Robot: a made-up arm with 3 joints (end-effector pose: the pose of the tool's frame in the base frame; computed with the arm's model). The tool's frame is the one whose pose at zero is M.
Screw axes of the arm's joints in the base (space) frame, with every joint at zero. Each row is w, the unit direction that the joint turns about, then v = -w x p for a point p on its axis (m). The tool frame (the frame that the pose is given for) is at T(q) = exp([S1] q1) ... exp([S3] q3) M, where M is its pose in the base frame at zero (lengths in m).
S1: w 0 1 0 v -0.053 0 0
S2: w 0 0 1 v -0.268 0.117 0
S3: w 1 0 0 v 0 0.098 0.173
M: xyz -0.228 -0.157 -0.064 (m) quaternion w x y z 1 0 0 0
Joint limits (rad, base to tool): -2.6..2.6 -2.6..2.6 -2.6..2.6
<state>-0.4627 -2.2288 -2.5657</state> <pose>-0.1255 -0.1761 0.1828 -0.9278 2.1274 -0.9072</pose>
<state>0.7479 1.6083 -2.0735</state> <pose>0.0315 -0.3769 0.1725 -0.9966 -1.0584 1.3212</pose>
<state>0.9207 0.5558 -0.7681</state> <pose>-0.1917 -0.3317 0.1686 -0.4428 0.6416 0.8188</pose>
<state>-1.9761 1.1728 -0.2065</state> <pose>0.1986 -0.3403 -0.1136 -1.2772 -1.8223 0.5827</pose>
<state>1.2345 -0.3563 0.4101</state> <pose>-0.1446 -0.0660 0.1722 0.1348 1.1304 -0.5509</pose>
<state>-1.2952 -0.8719 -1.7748</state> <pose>-0.1250 -0.2261 -0.1607 -0.9067 -0.1909 -1.4441</pose>
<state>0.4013 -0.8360 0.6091</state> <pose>-0.0698 -0.0510 -0.0029 0.3990 0.1136 -0.9051</pose>
